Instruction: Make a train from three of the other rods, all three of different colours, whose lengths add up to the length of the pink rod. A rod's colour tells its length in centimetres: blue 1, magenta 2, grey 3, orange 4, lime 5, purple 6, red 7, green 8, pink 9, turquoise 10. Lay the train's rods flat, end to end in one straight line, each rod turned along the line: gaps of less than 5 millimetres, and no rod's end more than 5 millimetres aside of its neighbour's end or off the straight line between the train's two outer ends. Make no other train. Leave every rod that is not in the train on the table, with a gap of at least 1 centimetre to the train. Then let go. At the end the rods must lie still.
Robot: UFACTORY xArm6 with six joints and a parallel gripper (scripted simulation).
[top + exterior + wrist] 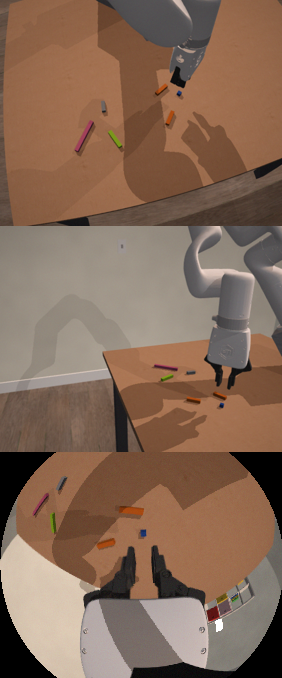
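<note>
Right now the blue rod is 8 cm below my hand. From my hand the other things lie so: lime rod (21 cm to the right, 8 cm below, 6 cm ahead); grey rod (20 cm to the right, 8 cm below, 4 cm behind); pink rod (28 cm to the right, 8 cm below, 3 cm ahead).
</note>
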